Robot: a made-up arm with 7 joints.
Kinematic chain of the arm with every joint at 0, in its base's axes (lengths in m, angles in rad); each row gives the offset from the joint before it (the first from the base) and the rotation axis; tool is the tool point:
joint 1: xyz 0 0 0 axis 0 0.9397 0.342
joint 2: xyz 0 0 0 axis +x
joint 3: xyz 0 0 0 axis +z
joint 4: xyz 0.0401 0 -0.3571 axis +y
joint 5: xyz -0.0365 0 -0.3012 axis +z
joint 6: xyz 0 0 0 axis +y
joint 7: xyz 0 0 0 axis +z
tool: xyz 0 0 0
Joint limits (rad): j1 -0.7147..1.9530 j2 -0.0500..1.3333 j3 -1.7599..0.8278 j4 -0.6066..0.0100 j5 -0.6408..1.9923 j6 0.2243..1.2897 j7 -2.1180..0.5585
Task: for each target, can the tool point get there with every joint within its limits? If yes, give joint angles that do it. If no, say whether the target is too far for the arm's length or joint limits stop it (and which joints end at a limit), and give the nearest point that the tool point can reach.
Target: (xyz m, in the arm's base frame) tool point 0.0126 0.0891 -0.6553
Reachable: yes | joints 0.1047 0.2512 -0.7661 -0.3568 1.1512 0.8057 -1.1593
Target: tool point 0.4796 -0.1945 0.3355
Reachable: no: joint limits stop it (at a limit: joint 1, joint 2, joint 4) | nearest point 0.5105 -0.1351 -0.3811 | short by 0.720 m
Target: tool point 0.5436 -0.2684 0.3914
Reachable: no: too far | nearest point 0.5067 -0.1456 -0.3824 | short by 0.784 m
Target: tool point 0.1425 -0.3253 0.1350
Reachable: no: joint limits stop it (at a limit: joint 1, joint 2, joint 3, joint 4) | nearest point -0.4575 -0.4585 0.0681 | short by 0.618 m
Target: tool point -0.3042 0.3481 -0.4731
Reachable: yes | joints 0.5356 0.7670 -1.3362 -0.3590 1.1625 1.2057 -0.7995
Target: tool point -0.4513 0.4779 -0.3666
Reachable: no: too far | nearest point -0.3974 0.4208 -0.3228 | short by 0.090 m
